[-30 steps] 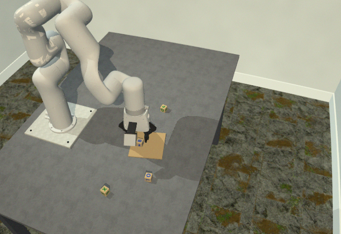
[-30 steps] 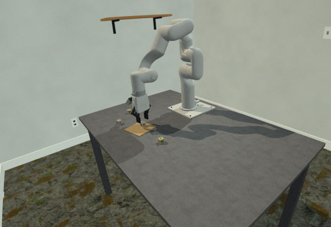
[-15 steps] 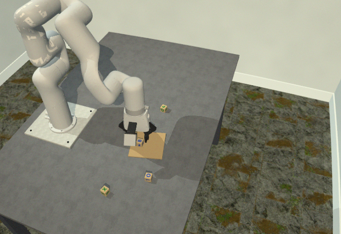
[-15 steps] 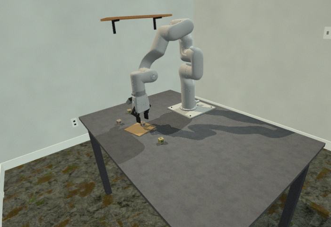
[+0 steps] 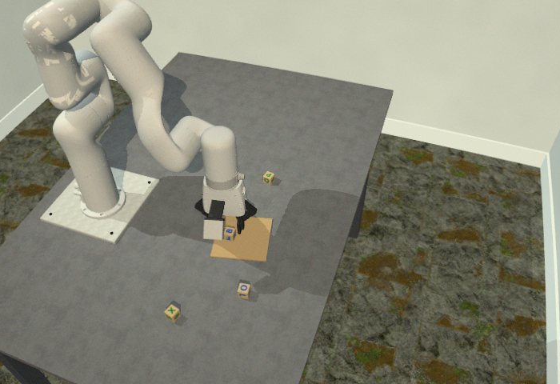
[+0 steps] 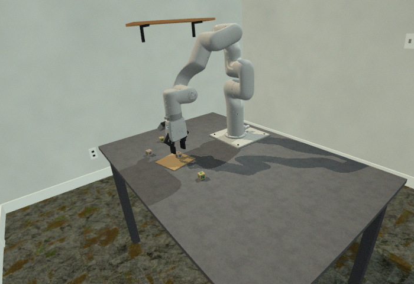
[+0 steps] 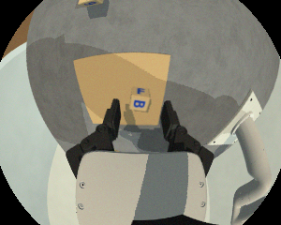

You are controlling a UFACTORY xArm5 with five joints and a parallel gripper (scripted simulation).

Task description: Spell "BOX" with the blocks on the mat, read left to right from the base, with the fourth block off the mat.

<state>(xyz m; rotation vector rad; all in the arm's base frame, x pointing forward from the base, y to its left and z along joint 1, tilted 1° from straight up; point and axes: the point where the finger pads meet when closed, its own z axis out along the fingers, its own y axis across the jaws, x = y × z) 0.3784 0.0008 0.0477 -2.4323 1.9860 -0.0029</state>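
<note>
My hand is 40 mm above the B block. The rest, counted from my hand: X block 30 mm behind, 250 mm to the right, 40 mm below; tan mat 30 mm ahead, 10 mm to the left, 50 mm below; O block 100 mm ahead, 140 mm to the right, 40 mm below.
</note>
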